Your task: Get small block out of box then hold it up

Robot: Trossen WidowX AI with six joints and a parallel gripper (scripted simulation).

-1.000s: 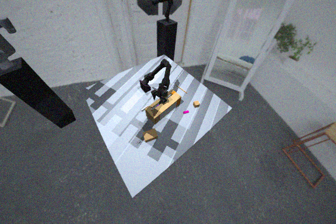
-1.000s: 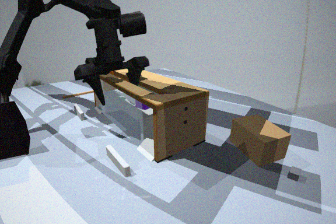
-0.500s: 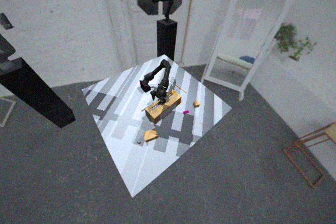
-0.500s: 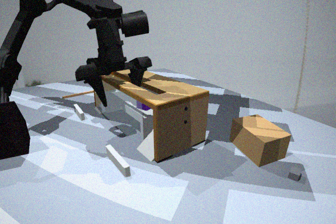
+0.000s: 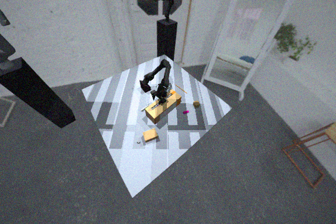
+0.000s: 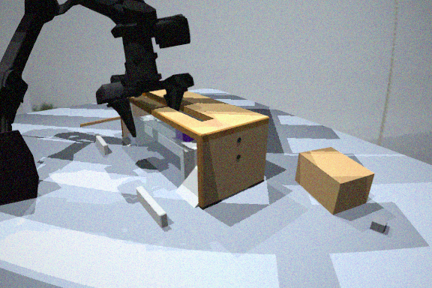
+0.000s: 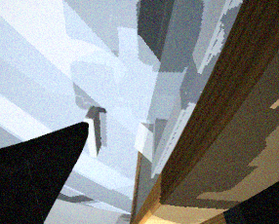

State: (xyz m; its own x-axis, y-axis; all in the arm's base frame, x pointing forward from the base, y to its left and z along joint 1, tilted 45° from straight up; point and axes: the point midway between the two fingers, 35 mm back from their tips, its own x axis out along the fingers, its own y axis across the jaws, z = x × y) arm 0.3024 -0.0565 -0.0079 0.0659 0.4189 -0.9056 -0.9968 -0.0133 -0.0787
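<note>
Now: gripper tip 6 cm short of the purple block and 2 cm to the left of it. Round my gripper tip: tan brick (23 cm ahead, 25 cm to the right, 6 cm below); then magenta piece (26 cm ahead, 21 cm to the left, 8 cm below); then thin stick (1 cm behind, 40 cm to the left, 8 cm below).
</note>
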